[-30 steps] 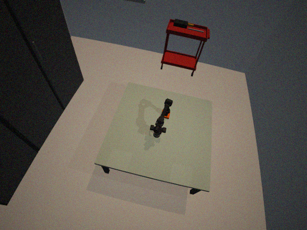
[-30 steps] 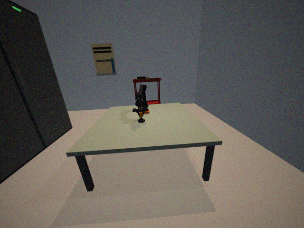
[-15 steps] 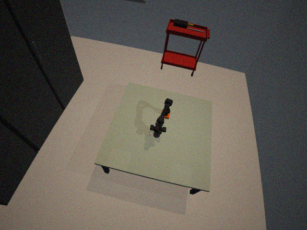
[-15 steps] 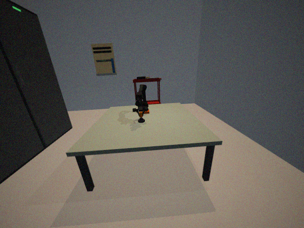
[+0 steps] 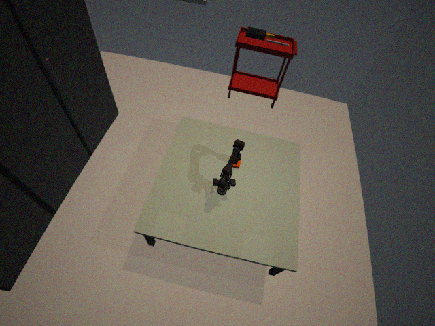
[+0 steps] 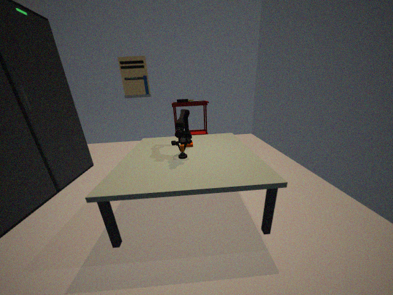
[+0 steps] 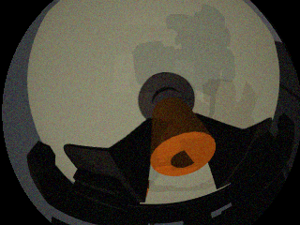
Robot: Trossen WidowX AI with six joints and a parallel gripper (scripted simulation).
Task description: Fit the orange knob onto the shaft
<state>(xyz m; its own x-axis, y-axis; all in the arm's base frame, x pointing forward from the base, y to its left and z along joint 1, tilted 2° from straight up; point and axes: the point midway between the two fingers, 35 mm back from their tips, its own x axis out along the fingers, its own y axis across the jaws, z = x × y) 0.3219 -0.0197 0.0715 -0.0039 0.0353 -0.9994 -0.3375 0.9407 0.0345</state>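
The orange knob is 20 mm above my gripper tip. Also, from my gripper tip: round pedestal (40 mm below).
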